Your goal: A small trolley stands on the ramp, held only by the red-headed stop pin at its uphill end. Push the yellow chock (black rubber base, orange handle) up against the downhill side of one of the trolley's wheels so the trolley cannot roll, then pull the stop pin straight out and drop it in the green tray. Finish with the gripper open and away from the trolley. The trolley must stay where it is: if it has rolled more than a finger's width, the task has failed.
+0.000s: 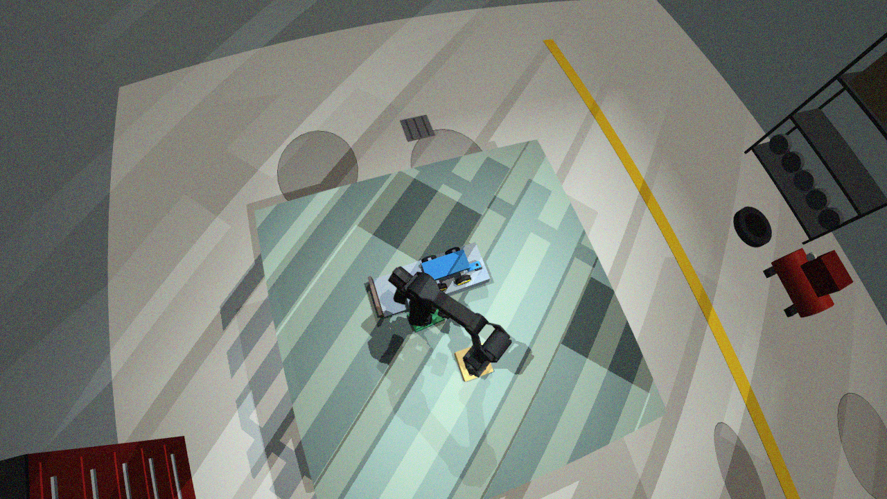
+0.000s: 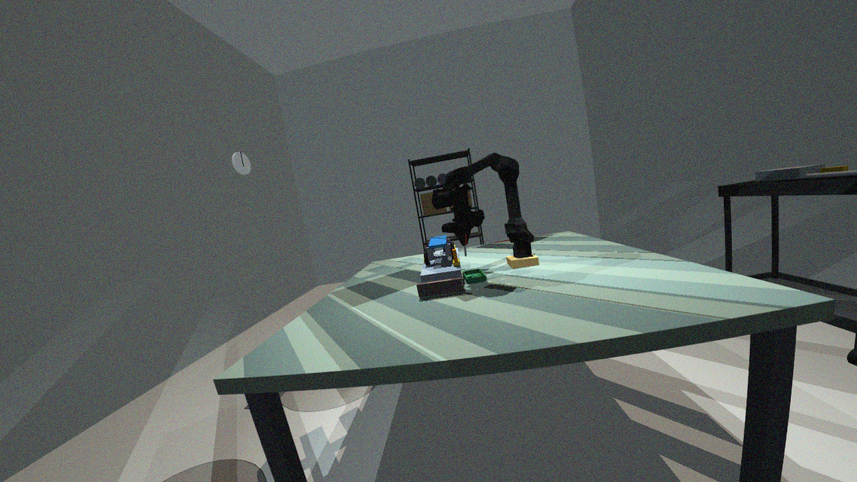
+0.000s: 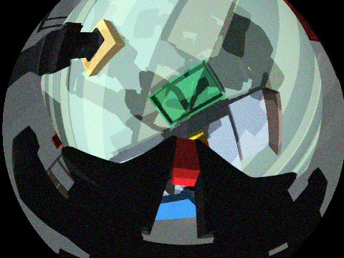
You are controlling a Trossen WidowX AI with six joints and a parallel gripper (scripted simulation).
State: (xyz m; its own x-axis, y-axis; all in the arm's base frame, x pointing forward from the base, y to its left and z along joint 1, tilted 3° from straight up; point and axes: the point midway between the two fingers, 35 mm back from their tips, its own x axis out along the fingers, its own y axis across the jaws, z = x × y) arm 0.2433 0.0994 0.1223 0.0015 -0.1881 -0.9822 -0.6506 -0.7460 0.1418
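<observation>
The red-headed stop pin is right at my gripper tip. Also, from my gripper tip: blue trolley 100 mm ahead, 120 mm to the right, 20 mm below; then green tray 20 mm behind, 140 mm below; then yellow chock 40 mm ahead, 20 mm to the right, 50 mm below.
</observation>
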